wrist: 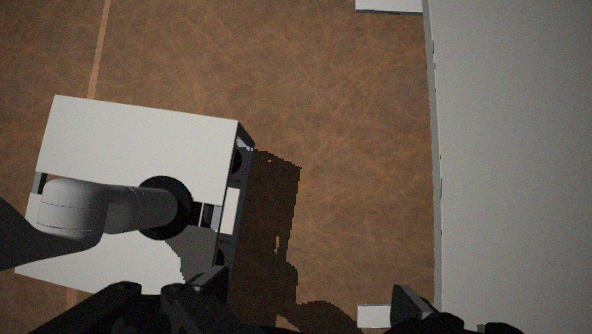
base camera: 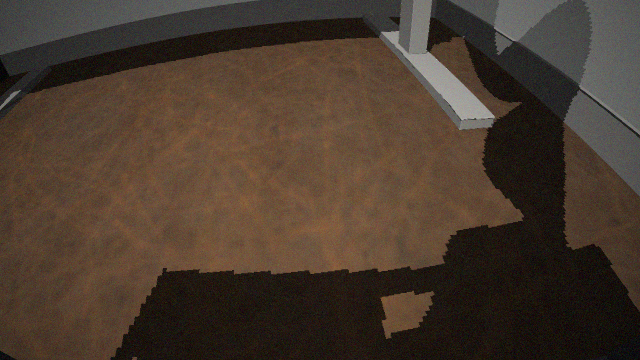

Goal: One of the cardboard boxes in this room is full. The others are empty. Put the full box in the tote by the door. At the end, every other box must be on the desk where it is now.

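Frame: origin at the arm's base, x right, y ahead, z up, level; centimetres.
Seen in the pictures: gripper, fingertip midpoint: (wrist: 308,294); arm's base at its link origin: (wrist: 159,207).
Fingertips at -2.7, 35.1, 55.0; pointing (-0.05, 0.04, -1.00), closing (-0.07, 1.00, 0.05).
Observation:
Offsets run from my fingertips to a thing's top centre, as dx, dy, dz. "spot": to the spot under its first point. Level surfaces: height alone.
The white desk top @[dz -22.6] (wrist: 510,150) fills the right side of the wrist view, with its long edge running from top to bottom. No cardboard box shows on the part in view, and the tote does not show in either view. My gripper (wrist: 308,294) is open and empty at the bottom of the wrist view. Its left finger is over my base and its right finger is beside the desk's edge. In the base camera view a white desk foot @[spot: +31.2, +37.2, -92.1] (base camera: 450,90) with an upright leg @[spot: +27.7, +57.0, -84.2] (base camera: 415,25) stands at the upper right.
My white-topped base (wrist: 135,140) stands at the left, a strip of brown floor @[dz -94.6] (wrist: 360,150) away from the desk. Two white desk feet (wrist: 389,5) (wrist: 372,316) stick out from under the desk. A grey wall (base camera: 615,65) runs along the right in the base camera view.

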